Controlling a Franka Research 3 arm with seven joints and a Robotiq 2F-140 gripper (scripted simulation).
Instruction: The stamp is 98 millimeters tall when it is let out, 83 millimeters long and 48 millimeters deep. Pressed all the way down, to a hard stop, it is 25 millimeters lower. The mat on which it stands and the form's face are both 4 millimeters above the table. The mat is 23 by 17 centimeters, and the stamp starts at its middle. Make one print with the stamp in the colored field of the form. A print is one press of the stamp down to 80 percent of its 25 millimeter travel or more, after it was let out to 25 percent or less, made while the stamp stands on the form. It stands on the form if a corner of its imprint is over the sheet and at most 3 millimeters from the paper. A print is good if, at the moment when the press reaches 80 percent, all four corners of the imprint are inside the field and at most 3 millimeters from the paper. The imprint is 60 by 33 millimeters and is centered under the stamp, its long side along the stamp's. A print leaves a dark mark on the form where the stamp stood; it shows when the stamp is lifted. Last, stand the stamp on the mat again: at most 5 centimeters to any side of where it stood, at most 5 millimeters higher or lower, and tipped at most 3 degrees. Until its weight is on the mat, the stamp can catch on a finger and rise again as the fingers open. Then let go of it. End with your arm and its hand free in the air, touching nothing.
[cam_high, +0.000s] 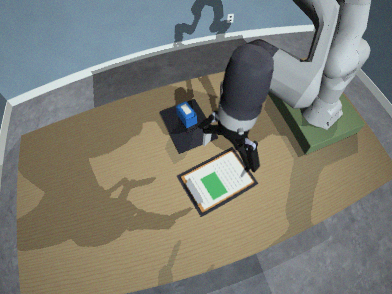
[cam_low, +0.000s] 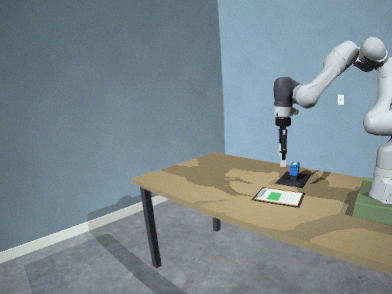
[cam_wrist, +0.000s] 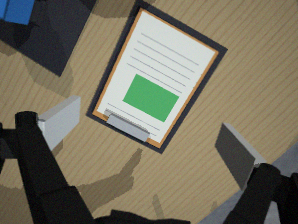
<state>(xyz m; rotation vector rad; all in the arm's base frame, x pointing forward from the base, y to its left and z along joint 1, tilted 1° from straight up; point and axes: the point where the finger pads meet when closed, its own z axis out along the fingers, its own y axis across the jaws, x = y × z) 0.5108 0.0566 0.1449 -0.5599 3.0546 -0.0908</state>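
My hand is 29 cm to the left of the blue stamp and 15 cm above it. Round my hand: mat (29 cm to the right, 20 cm below); form (20 cm below, 2 cm ahead, 1 cm to the right).
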